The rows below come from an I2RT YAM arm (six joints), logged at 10 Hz.
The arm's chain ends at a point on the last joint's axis. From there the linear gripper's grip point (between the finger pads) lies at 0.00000 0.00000 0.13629 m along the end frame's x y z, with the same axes.
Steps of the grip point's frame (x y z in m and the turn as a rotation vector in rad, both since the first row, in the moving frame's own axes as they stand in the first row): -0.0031, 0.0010, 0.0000, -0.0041, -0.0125, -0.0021; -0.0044, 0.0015, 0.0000, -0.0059, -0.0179, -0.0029; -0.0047, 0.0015, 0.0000, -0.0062, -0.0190, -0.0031; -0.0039, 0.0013, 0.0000, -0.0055, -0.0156, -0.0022; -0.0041, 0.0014, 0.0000, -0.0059, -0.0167, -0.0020; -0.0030, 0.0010, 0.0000, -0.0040, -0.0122, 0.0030; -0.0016, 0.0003, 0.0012, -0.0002, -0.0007, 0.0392; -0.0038, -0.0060, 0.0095, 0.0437, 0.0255, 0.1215; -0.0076, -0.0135, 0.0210, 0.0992, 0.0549, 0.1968
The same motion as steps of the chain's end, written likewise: -0.0014, 0.0004, 0.0000, -0.0041, -0.0125, -0.0021; -0.0020, 0.0007, 0.0000, -0.0059, -0.0179, -0.0029; -0.0021, 0.0007, 0.0000, -0.0062, -0.0190, -0.0031; -0.0018, 0.0005, 0.0000, -0.0055, -0.0156, -0.0022; -0.0018, 0.0006, 0.0000, -0.0059, -0.0167, -0.0020; -0.0013, 0.0005, 0.0000, -0.0040, -0.0122, 0.0030; -0.0015, 0.0003, 0.0012, -0.0002, -0.0007, 0.0392; -0.0076, -0.0003, 0.0097, 0.0437, 0.0255, 0.1215; -0.0163, -0.0008, 0.0219, 0.0992, 0.0549, 0.1968
